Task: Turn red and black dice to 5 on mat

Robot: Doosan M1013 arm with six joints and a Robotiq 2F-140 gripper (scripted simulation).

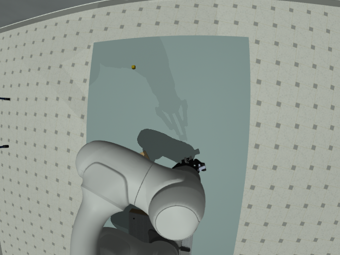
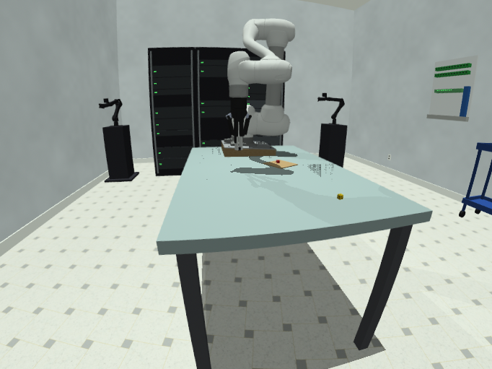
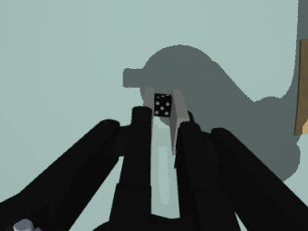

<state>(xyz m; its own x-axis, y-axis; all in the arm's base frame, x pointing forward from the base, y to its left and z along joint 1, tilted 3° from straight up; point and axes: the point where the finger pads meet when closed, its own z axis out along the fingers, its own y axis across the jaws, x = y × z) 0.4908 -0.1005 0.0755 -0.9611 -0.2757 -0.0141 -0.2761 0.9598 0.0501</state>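
The tan mat is 9 cm behind my hand, 25 cm to the left of it and 13 cm below it. Also, from my hand: black die (3 cm below); yellow die (43 cm ahead, 30 cm to the left, 13 cm below); red die (11 cm behind, 24 cm to the left, 12 cm below).
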